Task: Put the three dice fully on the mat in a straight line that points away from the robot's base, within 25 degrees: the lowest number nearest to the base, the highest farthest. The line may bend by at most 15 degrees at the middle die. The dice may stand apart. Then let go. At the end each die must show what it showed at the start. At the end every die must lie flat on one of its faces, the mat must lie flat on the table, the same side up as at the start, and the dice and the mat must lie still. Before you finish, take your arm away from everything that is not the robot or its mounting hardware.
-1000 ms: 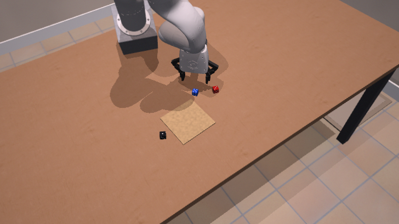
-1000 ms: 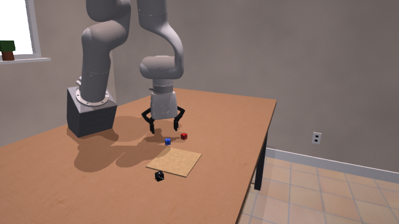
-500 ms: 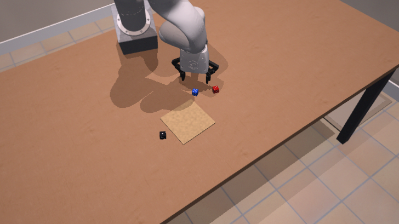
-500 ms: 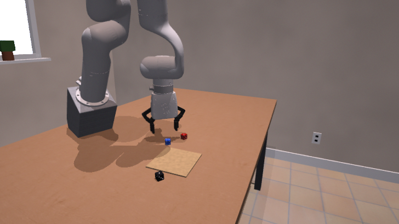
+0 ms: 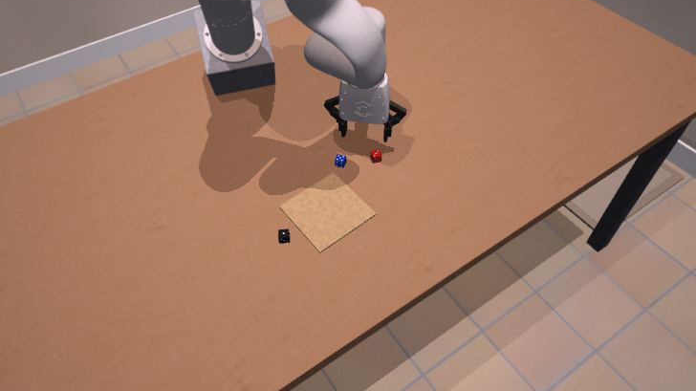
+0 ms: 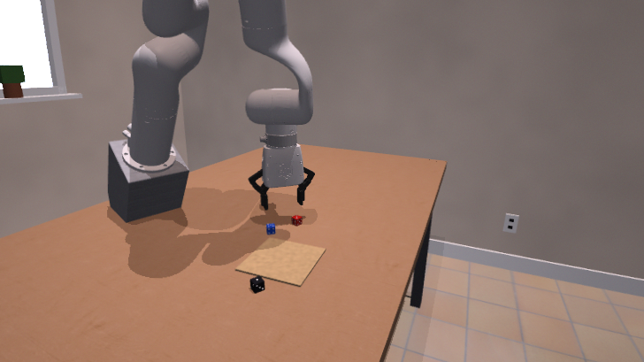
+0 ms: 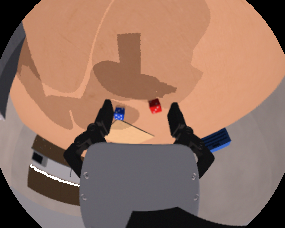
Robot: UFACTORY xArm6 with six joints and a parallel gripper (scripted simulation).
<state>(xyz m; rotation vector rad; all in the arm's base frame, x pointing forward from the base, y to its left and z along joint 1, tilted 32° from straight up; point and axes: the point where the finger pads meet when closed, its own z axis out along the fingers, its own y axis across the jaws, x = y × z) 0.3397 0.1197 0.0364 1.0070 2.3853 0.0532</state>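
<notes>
Now: hand 4 cm short of the red die and 4 cm above it. Also, from my hand: black die: 27 cm to the right, 9 cm ahead, 4 cm below; then tan mat: 17 cm to the right, 8 cm ahead, 5 cm below; then blue die: 7 cm to the right, 4 cm below.
</notes>
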